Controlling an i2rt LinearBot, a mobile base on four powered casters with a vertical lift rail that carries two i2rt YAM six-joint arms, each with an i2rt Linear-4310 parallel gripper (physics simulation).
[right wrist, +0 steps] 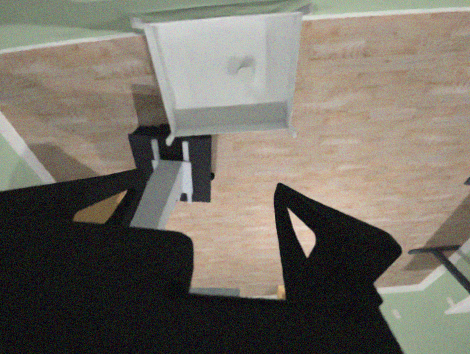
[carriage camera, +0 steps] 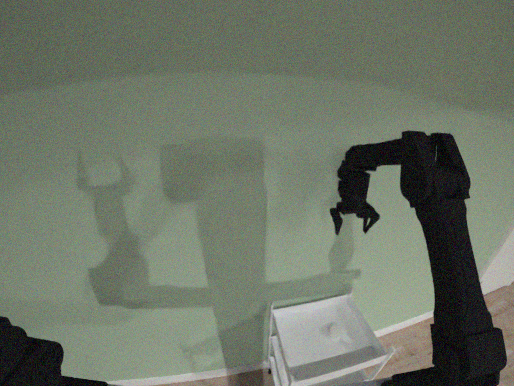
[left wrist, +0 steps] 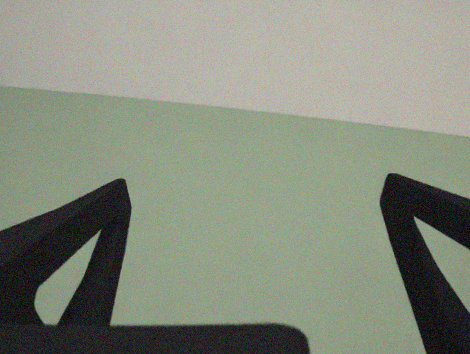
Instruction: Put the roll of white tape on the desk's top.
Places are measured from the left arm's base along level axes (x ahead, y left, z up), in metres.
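Where they show: left gripper, fingertip midpoint: [left wrist: 257, 190]; right gripper, fingertip midpoint: [right wrist: 211, 183] [carriage camera: 350, 233].
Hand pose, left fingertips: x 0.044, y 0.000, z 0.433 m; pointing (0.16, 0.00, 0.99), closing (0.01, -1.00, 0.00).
Note:
After its pixels a point has its place.
Neither the roll of white tape nor the desk can be made out in these views. My right gripper [carriage camera: 352, 233] @(x 0.432, y -0.654, z 0.036 m) [right wrist: 211, 183] @(x 0.432, y -0.654, z 0.036 m) is open and empty, pointing down. It hangs high in front of the green wall, above and behind the white cart in the carriage view. My left gripper [left wrist: 257, 190] @(x 0.044, y 0.000, z 0.434 m) is open and empty, with green wall and a pale ceiling beyond its fingers. It does not show in the carriage view.
A white cart [carriage camera: 300, 330] @(x 0.456, y -0.557, z -0.571 m) [right wrist: 230, 117] @(x 0.275, y -0.679, z -0.571 m) stands near the green wall [carriage camera: 300, 100] @(x 0.570, y -0.483, z 0.433 m); a small shadow falls in its top tray. The right wrist view shows a black base [right wrist: 201, 170] @(x -0.234, y -0.514, z -0.934 m) with a grey column [right wrist: 160, 195] @(x -0.153, y -0.351, z -0.575 m), and a dark frame [right wrist: 435, 249] at the right.

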